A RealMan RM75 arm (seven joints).
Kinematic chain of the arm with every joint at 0, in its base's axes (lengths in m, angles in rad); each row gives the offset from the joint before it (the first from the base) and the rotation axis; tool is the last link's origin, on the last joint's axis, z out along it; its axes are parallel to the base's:
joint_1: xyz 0 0 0.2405 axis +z
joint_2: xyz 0 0 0 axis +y
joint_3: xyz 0 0 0.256 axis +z
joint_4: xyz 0 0 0 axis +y
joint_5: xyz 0 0 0.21 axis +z
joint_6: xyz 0 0 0 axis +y
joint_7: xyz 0 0 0.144 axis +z
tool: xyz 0 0 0
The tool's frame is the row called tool.
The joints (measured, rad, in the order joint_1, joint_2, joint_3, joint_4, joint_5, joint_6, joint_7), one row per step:
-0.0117, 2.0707, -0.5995, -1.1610, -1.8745, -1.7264, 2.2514
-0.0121, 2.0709, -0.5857, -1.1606, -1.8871, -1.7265, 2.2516
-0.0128, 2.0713, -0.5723, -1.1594, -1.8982, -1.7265, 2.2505
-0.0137, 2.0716, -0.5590, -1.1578, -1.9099, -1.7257, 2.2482
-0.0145, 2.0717, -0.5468, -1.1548, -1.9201, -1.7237, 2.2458
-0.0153, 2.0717, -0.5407, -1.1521, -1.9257, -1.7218, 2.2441
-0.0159, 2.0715, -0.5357, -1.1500, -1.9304, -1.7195, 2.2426
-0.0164, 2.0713, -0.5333, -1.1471, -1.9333, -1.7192, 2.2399
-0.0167, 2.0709, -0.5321, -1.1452, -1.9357, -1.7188, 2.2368
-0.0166, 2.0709, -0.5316, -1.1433, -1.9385, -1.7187, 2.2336
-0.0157, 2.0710, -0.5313, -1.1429, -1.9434, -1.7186, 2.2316
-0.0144, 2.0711, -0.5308, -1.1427, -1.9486, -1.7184, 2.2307
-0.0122, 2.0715, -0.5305, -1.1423, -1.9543, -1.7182, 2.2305
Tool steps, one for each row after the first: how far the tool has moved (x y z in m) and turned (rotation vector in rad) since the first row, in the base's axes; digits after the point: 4 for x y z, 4 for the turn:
0.0026, -0.0018, 0.0013, 0.0028, -0.0058, -0.0133
0.0052, -0.0036, 0.0024, 0.0064, -0.0107, -0.0255
0.0079, -0.0056, 0.0035, 0.0100, -0.0167, -0.0380
0.0106, -0.0073, 0.0044, 0.0142, -0.0215, -0.0503
0.0123, -0.0084, 0.0046, 0.0162, -0.0239, -0.0578
0.0137, -0.0092, 0.0050, 0.0183, -0.0267, -0.0641
0.0146, -0.0100, 0.0047, 0.0181, -0.0277, -0.0667
0.0152, -0.0104, 0.0046, 0.0175, -0.0298, -0.0674
0.0157, -0.0107, 0.0042, 0.0159, -0.0316, -0.0674
0.0161, -0.0108, 0.0037, 0.0128, -0.0348, -0.0677
0.0164, -0.0107, 0.0034, 0.0096, -0.0377, -0.0686
0.0165, -0.0104, 0.0028, 0.0057, -0.0399, -0.0694

